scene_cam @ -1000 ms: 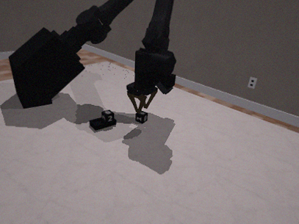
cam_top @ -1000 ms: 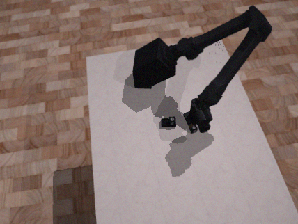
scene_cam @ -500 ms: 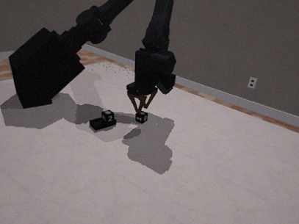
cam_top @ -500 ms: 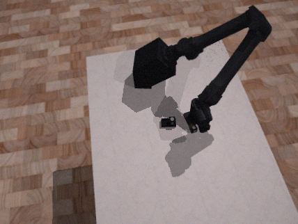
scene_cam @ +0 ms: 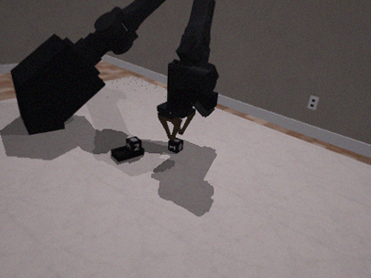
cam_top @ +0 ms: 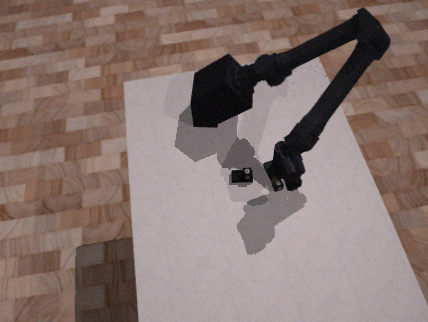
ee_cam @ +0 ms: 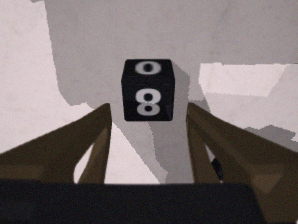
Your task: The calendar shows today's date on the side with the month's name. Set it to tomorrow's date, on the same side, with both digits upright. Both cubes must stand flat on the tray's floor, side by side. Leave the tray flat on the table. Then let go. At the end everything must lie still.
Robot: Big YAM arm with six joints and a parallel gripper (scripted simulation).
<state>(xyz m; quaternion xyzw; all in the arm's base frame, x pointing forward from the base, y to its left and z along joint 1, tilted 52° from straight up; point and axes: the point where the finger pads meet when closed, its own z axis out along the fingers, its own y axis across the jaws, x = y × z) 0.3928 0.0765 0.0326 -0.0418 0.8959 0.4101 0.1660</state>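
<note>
The black digit cube is 3 cm below my hand. The rest, counted from my hand: black tray (6 cm behind, 12 cm to the right, 4 cm below).
</note>
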